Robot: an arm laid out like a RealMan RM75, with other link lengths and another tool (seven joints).
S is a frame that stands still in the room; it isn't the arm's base.
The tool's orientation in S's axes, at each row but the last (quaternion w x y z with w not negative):
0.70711, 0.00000, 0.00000, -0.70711
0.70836, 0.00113, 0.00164, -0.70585
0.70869, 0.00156, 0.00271, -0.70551
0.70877, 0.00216, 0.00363, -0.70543
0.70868, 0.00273, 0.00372, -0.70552
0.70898, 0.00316, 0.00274, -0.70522
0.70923, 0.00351, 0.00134, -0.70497
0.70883, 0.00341, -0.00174, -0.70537
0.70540, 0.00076, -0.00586, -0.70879
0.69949, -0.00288, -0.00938, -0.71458
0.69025, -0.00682, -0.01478, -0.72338
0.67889, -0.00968, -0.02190, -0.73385
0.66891, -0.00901, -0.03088, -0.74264
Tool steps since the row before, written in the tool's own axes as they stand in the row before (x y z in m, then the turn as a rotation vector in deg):
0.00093, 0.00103, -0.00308, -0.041, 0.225, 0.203
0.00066, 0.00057, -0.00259, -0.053, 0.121, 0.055
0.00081, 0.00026, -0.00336, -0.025, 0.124, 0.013
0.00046, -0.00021, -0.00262, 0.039, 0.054, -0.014
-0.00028, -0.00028, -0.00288, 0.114, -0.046, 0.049
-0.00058, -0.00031, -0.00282, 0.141, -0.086, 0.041
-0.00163, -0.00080, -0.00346, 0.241, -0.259, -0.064
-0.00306, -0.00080, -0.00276, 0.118, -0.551, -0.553
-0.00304, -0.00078, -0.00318, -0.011, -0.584, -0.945
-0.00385, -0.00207, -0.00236, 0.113, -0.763, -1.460
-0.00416, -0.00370, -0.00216, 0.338, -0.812, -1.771
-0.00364, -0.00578, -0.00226, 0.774, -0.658, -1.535
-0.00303, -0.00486, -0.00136, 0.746, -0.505, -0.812
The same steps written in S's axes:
0.00103, -0.00093, -0.00308, 0.225, 0.041, 0.203
0.00057, -0.00065, -0.00259, 0.121, 0.053, 0.055
0.00026, -0.00079, -0.00337, 0.124, 0.025, 0.013
-0.00021, -0.00044, -0.00262, 0.054, -0.039, -0.014
-0.00029, 0.00030, -0.00288, -0.045, -0.115, 0.048
-0.00031, 0.00060, -0.00282, -0.085, -0.142, 0.040
-0.00080, 0.00165, -0.00345, -0.257, -0.242, -0.066
-0.00079, 0.00306, -0.00276, -0.546, -0.119, -0.557
-0.00074, 0.00302, -0.00321, -0.575, 0.007, -0.950
-0.00197, 0.00385, -0.00245, -0.752, -0.122, -1.465
-0.00348, 0.00426, -0.00233, -0.808, -0.354, -1.770
-0.00544, 0.00397, -0.00253, -0.692, -0.790, -1.512
-0.00448, 0.00343, -0.00169, -0.558, -0.736, -0.787

